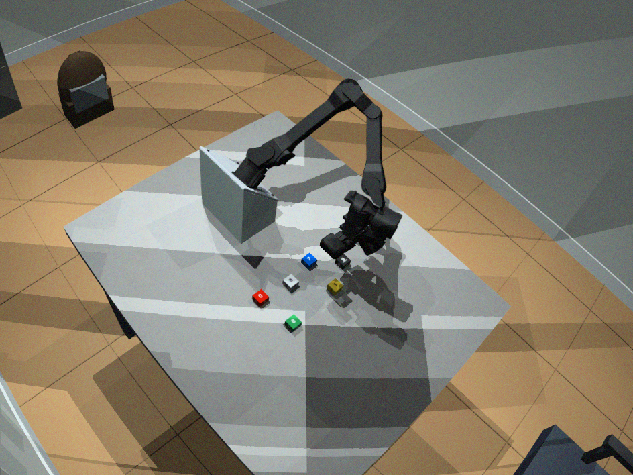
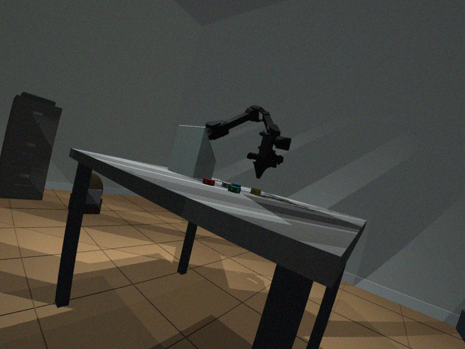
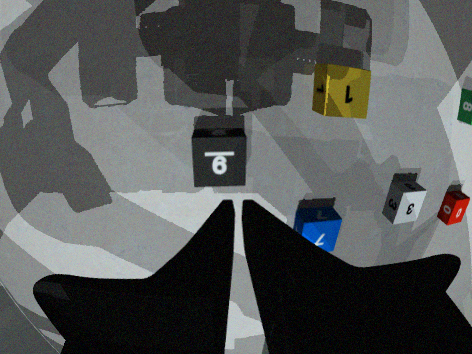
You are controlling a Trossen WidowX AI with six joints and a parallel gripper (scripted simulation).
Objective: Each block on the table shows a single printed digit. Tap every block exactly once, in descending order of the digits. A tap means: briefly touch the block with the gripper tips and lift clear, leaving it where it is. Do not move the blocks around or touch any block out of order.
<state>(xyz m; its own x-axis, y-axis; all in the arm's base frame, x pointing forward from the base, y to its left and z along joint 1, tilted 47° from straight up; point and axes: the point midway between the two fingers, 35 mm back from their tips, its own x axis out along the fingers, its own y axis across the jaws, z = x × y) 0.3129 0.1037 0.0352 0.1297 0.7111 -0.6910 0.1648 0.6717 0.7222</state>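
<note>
Now: gripper tip 6 cm above the black block and 1 cm to the right of it. Round my gripper tip: white block 15 cm to the right, 6 cm below, 6 cm behind; then blue block 7 cm behind, 6 cm to the right, 6 cm below; then yellow block 8 cm to the right, 6 cm below, 4 cm ahead.
</note>
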